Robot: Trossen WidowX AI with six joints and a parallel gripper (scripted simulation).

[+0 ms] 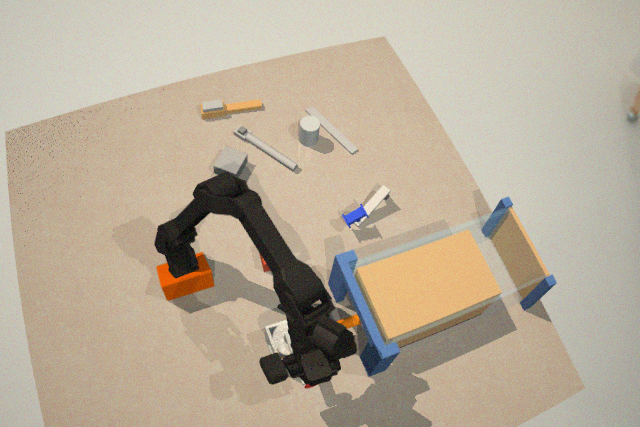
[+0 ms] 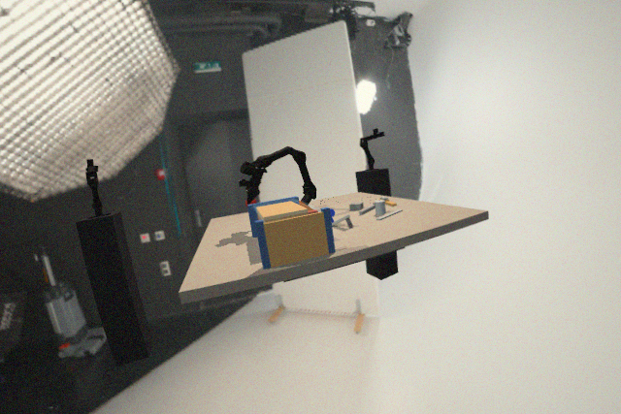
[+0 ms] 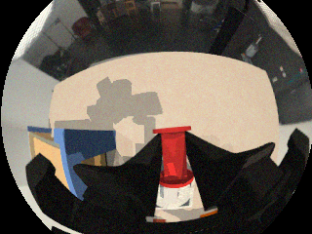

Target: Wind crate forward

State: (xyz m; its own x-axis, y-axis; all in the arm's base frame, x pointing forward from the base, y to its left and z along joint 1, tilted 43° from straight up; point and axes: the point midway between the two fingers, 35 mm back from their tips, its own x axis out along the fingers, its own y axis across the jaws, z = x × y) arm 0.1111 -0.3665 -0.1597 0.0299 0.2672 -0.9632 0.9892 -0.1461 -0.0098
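Right now my gripper tip is 6 cm to the right of the red-knobbed winch handle, 4 cm above it and 1 cm short of it. The rest, counted from my gripper tip: hand winch 11 cm to the left, 11 cm below; then blue steel frame 18 cm ahead, 10 cm to the left, 4 cm below; then red knob 2 cm to the left, 1 cm below.
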